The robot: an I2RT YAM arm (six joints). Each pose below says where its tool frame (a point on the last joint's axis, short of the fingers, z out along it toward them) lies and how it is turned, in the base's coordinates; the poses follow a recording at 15 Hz.
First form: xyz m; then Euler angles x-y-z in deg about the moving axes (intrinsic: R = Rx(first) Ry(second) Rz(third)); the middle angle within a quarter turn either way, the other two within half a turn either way.
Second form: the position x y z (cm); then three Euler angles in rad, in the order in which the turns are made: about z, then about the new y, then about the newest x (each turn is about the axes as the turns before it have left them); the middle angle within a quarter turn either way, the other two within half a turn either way. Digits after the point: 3 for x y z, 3 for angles.
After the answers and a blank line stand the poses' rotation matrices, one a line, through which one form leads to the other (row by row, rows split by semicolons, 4 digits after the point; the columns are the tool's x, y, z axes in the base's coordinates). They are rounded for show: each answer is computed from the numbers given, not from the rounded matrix.
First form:
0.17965 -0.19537 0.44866 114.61 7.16 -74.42
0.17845 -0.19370 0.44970 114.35 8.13 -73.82
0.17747 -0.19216 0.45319 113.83 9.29 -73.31
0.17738 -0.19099 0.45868 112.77 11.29 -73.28
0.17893 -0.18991 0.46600 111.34 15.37 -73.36
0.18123 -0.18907 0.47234 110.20 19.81 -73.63
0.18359 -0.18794 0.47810 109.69 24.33 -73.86
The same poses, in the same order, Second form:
17.965 -19.537 44.866 1.018 1.039 2.523
17.845 -19.370 44.970 1.002 1.033 2.492
17.747 -19.216 45.319 0.987 1.030 2.457
17.738 -19.099 45.868 0.982 1.038 2.414
17.893 -18.991 46.600 0.989 1.045 2.345
18.123 -18.907 47.234 1.009 1.050 2.282
18.359 -18.794 47.810 1.040 1.047 2.231

0.2665 0.9557 0.1246; 0.4316 -0.0027 -0.9021; -0.8618 0.2942 -0.4132
0.2759 0.9507 0.1414; 0.4319 0.0088 -0.9019; -0.8587 0.3099 -0.4082
0.2834 0.9453 0.1614; 0.4294 0.0254 -0.9028; -0.8575 0.3252 -0.3987
0.2821 0.9392 0.1958; 0.4226 0.0615 -0.9042; -0.8613 0.3378 -0.3795
0.2761 0.9239 0.2651; 0.4194 0.1323 -0.8981; -0.8648 0.3591 -0.3509
0.2652 0.9027 0.3389; 0.4209 0.2078 -0.8830; -0.8675 0.3768 -0.3249
0.2533 0.8753 0.4120; 0.4315 0.2790 -0.8579; -0.8658 0.3951 -0.3070

